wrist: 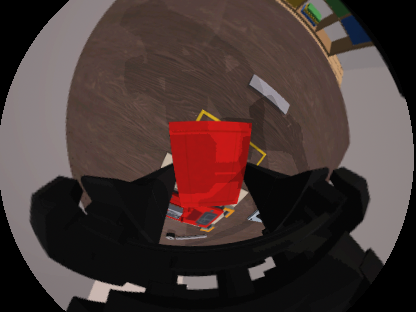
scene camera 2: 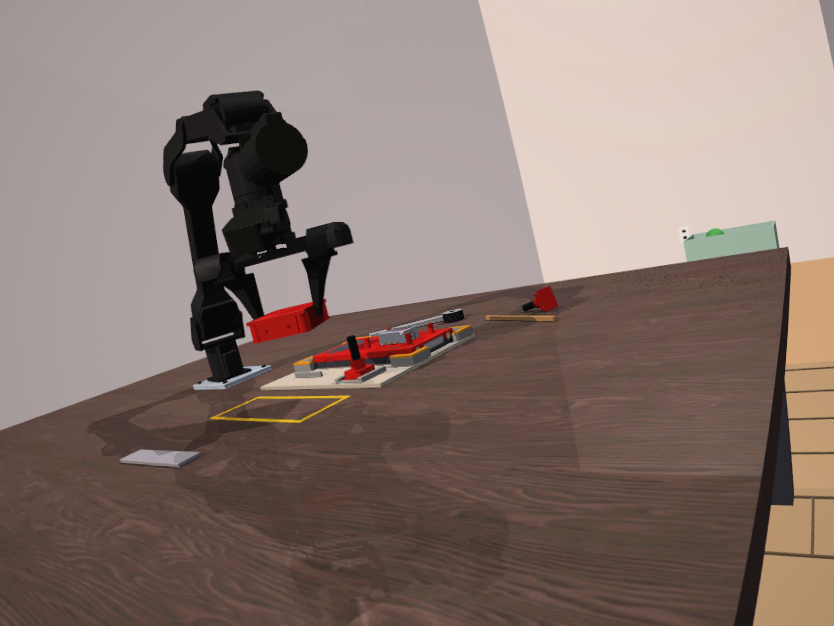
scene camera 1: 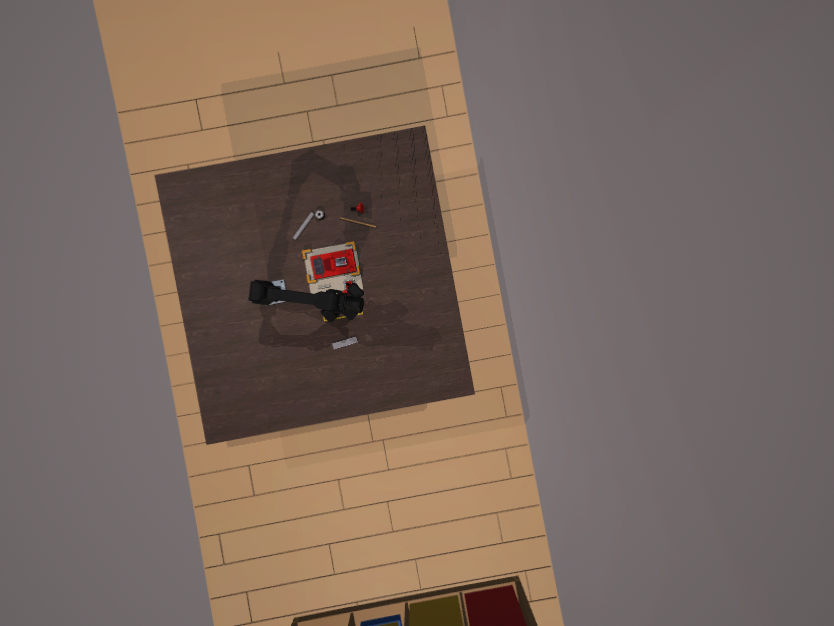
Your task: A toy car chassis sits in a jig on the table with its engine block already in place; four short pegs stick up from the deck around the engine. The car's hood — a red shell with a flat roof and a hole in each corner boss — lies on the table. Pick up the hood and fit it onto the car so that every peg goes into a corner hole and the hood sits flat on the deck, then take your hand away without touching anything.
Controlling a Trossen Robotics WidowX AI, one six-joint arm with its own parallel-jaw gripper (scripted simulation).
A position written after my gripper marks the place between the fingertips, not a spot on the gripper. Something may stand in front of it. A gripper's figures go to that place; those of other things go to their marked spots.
Scene:
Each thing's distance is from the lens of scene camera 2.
my gripper (scene camera 2: 291, 322): 68 cm
red hood (scene camera 2: 302, 318): 63 cm
cream jig plate (scene camera 2: 306, 376): 85 cm
The marked spots on the cream jig plate and the red hood are 23 cm apart.

